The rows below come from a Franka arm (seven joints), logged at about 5 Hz.
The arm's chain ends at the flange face. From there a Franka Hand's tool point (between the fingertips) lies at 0.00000 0.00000 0.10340 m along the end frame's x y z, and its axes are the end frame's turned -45 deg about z.
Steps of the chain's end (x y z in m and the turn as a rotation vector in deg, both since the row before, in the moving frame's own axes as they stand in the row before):
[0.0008, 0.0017, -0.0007, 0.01, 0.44, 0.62]
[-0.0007, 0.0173, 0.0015, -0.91, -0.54, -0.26]
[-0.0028, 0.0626, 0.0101, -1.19, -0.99, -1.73]
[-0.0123, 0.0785, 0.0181, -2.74, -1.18, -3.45]
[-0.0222, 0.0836, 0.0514, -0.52, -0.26, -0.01]
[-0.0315, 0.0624, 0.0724, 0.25, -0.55, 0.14]
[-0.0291, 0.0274, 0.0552, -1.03, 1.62, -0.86]
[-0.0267, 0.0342, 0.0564, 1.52, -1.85, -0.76]
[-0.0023, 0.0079, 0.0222, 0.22, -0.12, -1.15]
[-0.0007, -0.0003, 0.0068, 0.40, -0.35, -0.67]
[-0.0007, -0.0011, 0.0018, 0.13, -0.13, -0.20]
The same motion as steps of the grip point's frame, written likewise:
[-0.0001, 0.0023, -0.0007, -0.30, 0.32, 0.62]
[-0.0146, 0.0122, 0.0015, -0.26, -1.03, -0.26]
[-0.0490, 0.0426, 0.0101, -0.14, -1.54, -1.73]
[-0.0691, 0.0489, 0.0180, -1.10, -2.77, -3.45]
[-0.0758, 0.0437, 0.0514, -0.18, -0.55, -0.01]
[-0.0668, 0.0208, 0.0724, 0.57, -0.21, 0.14]
[-0.0392, 0.0022, 0.0551, -1.87, 0.42, -0.86]
[-0.0435, 0.0010, 0.0563, 2.38, -0.23, -0.76]
[-0.0071, 0.0035, 0.0222, 0.24, 0.07, -1.15]
[-0.0002, -0.0017, 0.0068, 0.53, 0.04, -0.67]
[0.0003, -0.0016, 0.0018, 0.18, 0.00, -0.20]

